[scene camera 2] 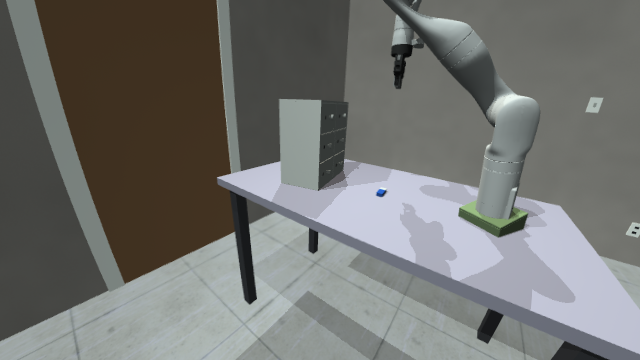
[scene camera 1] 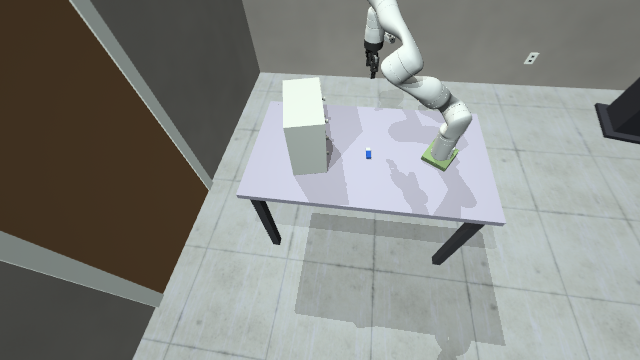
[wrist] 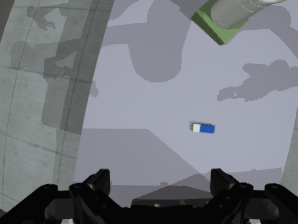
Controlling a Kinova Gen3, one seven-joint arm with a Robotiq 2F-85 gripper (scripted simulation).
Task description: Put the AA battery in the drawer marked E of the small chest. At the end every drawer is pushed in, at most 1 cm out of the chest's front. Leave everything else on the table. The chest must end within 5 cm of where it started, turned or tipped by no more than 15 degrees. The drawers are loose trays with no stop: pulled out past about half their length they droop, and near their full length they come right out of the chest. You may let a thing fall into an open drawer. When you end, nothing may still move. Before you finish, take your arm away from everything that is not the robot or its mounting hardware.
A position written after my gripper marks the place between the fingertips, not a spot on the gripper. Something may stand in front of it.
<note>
I see my gripper (wrist: pixel 160 180) and a small chest (scene camera 2: pixel 300 120).
The small chest is seen too in scene camera 1 (scene camera 1: pixel 303 117).
</note>
